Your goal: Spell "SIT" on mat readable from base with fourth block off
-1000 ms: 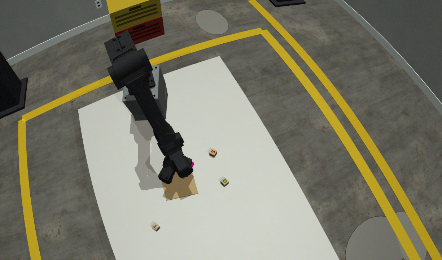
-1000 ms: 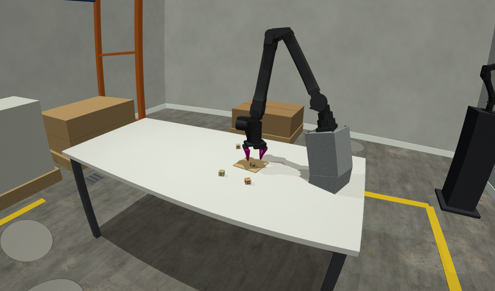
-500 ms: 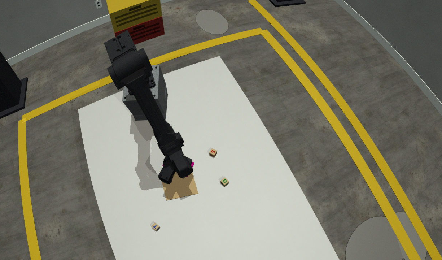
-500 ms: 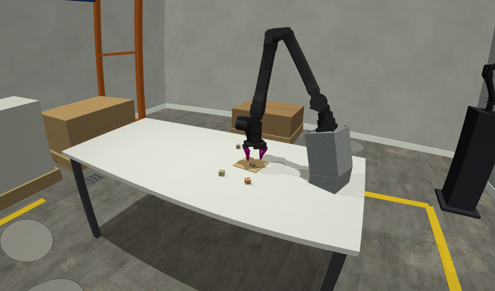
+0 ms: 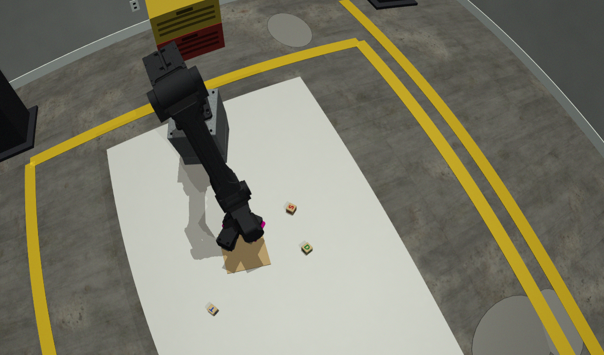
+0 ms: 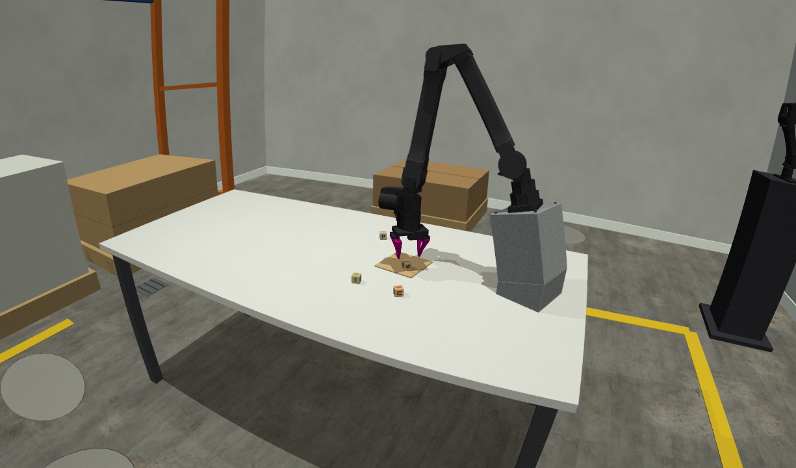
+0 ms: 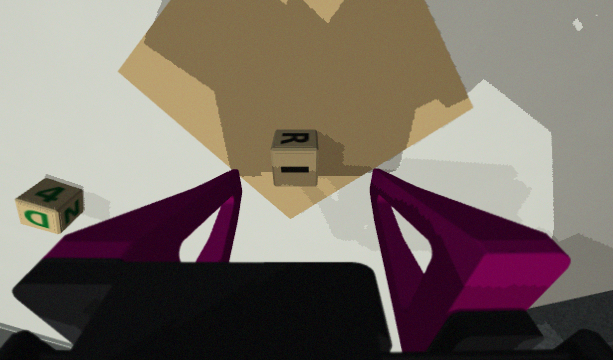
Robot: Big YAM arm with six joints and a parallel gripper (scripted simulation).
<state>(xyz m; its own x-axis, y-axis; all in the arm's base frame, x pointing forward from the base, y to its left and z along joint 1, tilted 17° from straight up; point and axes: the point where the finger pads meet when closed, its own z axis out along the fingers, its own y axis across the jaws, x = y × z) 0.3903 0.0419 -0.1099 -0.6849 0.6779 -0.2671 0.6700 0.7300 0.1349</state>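
Right now the I block is 10 mm to the left of my hand and 30 mm below it. Also, from my hand: S block: 50 mm behind, 160 mm to the left, 40 mm below; then D block: 100 mm ahead, 160 mm to the left, 40 mm below; then tan mat: 30 mm ahead, 20 mm to the right, 50 mm below.
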